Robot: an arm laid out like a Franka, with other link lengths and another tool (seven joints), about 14 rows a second.
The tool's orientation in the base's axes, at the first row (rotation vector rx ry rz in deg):
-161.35, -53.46, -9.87
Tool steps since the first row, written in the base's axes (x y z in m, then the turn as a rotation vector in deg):
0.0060, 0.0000, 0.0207, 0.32, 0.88, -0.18
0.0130, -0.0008, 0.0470, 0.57, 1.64, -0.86
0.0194, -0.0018, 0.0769, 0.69, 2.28, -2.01
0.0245, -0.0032, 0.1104, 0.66, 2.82, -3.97
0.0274, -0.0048, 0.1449, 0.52, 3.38, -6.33
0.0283, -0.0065, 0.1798, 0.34, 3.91, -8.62
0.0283, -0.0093, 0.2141, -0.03, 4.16, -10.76
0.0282, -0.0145, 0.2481, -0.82, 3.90, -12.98
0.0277, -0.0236, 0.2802, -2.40, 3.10, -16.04
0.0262, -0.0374, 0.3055, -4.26, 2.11, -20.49
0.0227, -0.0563, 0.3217, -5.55, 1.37, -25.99
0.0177, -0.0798, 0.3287, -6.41, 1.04, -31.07
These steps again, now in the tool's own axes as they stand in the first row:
0.0081, 0.0010, -0.0199, 0.74, -0.48, 0.37
0.0175, 0.0026, -0.0454, 1.27, -0.85, 1.20
0.0269, 0.0035, -0.0745, 1.55, -1.14, 2.45
0.0356, 0.0035, -0.1073, 1.52, -1.34, 4.48
0.0426, 0.0023, -0.1413, 1.35, -1.57, 6.89
0.0480, -0.0002, -0.1757, 1.14, -1.81, 9.23
0.0519, -0.0022, -0.2098, 0.65, -1.97, 11.35
0.0543, -0.0024, -0.2441, -0.49, -1.96, 13.43
0.0538, 0.0005, -0.2774, -2.71, -1.90, 16.18
0.0487, 0.0073, -0.3049, -5.49, -1.68, 20.23
0.0376, 0.0182, -0.3247, -7.85, -1.19, 25.40
0.0211, 0.0329, -0.3365, -9.55, -0.81, 30.26

